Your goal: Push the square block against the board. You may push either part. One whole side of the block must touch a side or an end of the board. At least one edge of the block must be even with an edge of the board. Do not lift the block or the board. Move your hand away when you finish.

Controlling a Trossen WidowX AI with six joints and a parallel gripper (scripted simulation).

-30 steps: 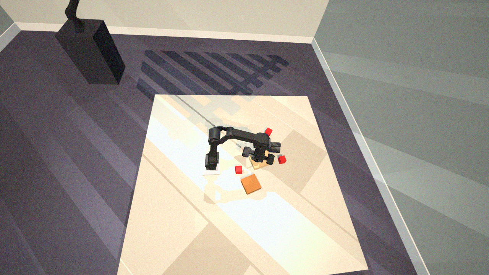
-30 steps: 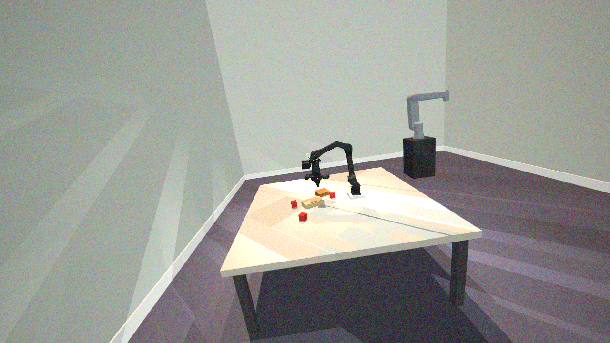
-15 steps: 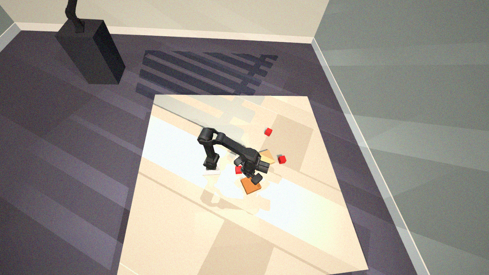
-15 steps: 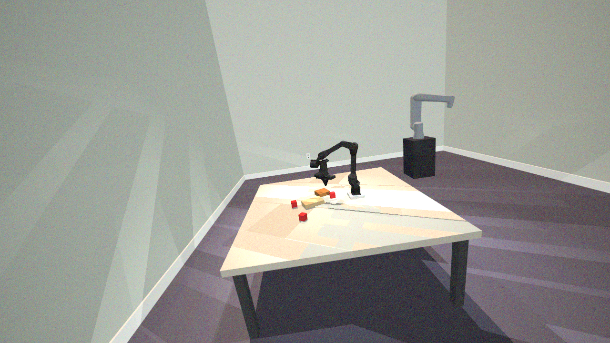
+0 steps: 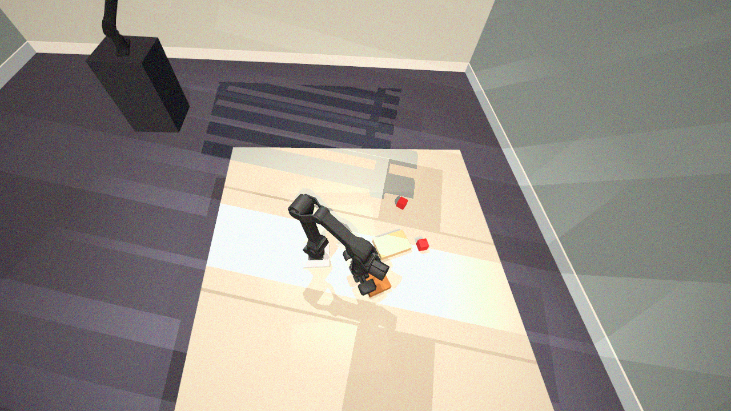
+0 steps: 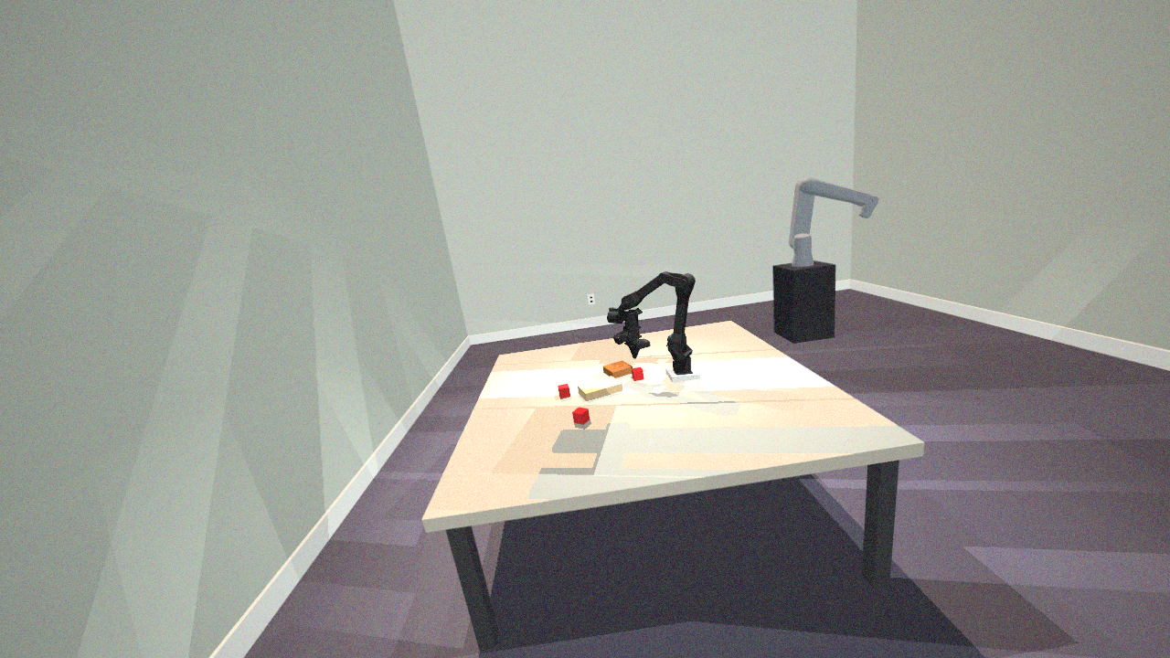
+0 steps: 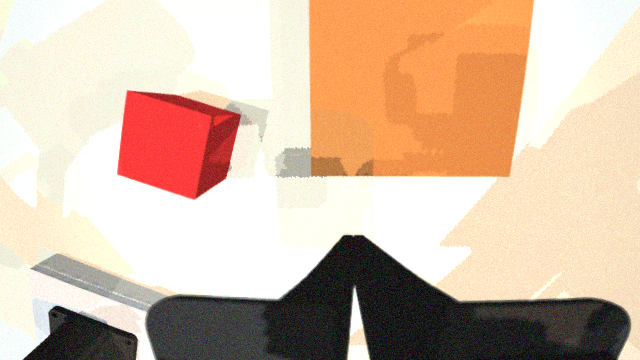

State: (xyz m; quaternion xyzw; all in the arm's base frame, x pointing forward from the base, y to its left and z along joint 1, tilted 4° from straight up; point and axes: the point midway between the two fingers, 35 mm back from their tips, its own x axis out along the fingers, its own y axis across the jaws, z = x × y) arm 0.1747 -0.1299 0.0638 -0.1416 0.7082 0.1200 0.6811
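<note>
Right now the square block is 80 mm ahead of my gripper tip and 40 mm below it. Also, from my gripper tip: tan board (170 mm ahead, 170 mm to the left, 40 mm below).
</note>
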